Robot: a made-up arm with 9 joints. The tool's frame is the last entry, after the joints.
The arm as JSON. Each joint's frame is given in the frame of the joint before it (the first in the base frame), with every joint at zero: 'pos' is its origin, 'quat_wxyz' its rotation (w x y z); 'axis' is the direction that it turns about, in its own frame. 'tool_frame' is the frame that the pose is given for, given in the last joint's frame.
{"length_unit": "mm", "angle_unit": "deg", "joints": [
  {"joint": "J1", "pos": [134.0, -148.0, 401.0], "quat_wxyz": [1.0, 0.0, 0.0, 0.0], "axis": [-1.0, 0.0, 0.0]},
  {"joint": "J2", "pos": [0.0, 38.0, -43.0], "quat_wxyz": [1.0, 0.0, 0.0, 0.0], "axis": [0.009, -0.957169, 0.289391]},
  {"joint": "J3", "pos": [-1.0, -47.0, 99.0], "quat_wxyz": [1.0, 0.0, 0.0, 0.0], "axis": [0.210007, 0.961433, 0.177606]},
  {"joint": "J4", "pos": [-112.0, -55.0, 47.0], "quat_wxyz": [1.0, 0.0, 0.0, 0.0], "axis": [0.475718, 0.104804, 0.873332]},
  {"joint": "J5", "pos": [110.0, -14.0, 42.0], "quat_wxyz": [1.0, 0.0, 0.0, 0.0], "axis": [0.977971, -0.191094, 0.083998]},
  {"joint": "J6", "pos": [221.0, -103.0, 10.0], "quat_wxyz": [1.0, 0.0, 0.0, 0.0], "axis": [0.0, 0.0, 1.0]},
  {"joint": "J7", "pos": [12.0, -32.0, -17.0], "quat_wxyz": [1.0, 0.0, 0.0, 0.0], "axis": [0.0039, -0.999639, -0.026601]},
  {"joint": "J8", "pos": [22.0, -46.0, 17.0], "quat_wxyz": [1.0, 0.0, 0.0, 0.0], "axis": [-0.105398, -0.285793, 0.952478]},
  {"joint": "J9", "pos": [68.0, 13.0, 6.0], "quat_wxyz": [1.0, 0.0, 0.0, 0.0], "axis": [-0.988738, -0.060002, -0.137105]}
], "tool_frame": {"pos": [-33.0, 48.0, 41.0], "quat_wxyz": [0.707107, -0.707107, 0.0, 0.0]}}
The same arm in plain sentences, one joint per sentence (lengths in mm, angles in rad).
The arm has nine revolute joints in a row. What follows holds with every joint at zero, and every direction is one of the base frame's.
The first joint lies 134 mm along +x and 148 mm along -y and 401 mm along +z from the base frame's origin and turns about -x.
The second joint lies 38 mm along +y and 43 mm along -z from the first joint and turns about the direction (0.009, -0.957169, 0.289391).
The third joint lies 1 mm along -x and 47 mm along -y and 99 mm along +z from the second joint and turns about the direction (0.210007, 0.961433, 0.177606).
The fourth joint lies 112 mm along -x and 55 mm along -y and 47 mm along +z from the third joint and turns about the direction (0.475718, 0.104804, 0.873332).
The fifth joint lies 110 mm along +x and 14 mm along -y and 42 mm along +z from the fourth joint and turns about the direction (0.977971, -0.191094, 0.083998).
The sixth joint lies 221 mm along +x and 103 mm along -y and 10 mm along +z from the fifth joint and turns about +z.
The seventh joint lies 12 mm along +x and 32 mm along -y and 17 mm along -z from the sixth joint and turns about the direction (0.0039, -0.999639, -0.026601).
The eighth joint lies 22 mm along +x and 46 mm along -y and 17 mm along +z from the seventh joint and turns about the direction (-0.105398, -0.285793, 0.952478).
The ninth joint lies 68 mm along +x and 13 mm along +y and 6 mm along +z from the eighth joint and turns about the direction (-0.988738, -0.060002, -0.137105).
The tool frame, which is the frame that the pose is given for, lies 33 mm along -x and 48 mm along +y and 41 mm along +z from the ninth joint; its axes are the base frame's turned by roll -1.5708, pitch 0 and yaw 0 rad (as in URDF: about the fixed x, then y, then z).

